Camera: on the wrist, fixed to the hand. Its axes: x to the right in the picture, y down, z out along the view.
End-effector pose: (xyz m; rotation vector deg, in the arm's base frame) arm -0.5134 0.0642 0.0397 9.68 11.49 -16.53
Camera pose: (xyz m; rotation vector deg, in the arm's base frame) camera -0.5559 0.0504 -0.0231 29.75 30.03 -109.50
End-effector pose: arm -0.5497 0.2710 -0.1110 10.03 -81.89 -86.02
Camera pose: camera -0.5126 0.2364 -0.1690 -114.64 72.42 110.76
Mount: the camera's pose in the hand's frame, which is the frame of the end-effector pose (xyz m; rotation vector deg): -0.0225 -0.0343 -0.0653 28.08 16.41 -91.15
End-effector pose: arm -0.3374 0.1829 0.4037 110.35 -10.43 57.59
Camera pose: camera -0.3725 0.2475 0.3805 88.57 92.70 8.73
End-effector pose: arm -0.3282 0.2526 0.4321 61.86 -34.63 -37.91
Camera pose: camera -0.3021 0.2967 0.3745 115.63 31.04 -97.71
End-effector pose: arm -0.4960 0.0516 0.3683 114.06 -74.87 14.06
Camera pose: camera -0.4625 0.1184 0.3872 149.90 43.85 2.33
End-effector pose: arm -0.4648 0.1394 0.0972 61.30 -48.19 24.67
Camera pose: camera -0.4302 0.1845 0.0451 98.48 30.50 -34.14
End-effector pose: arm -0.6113 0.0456 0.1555 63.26 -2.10 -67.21
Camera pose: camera -0.6104 0.1073 0.1092 -99.24 -55.46 137.34
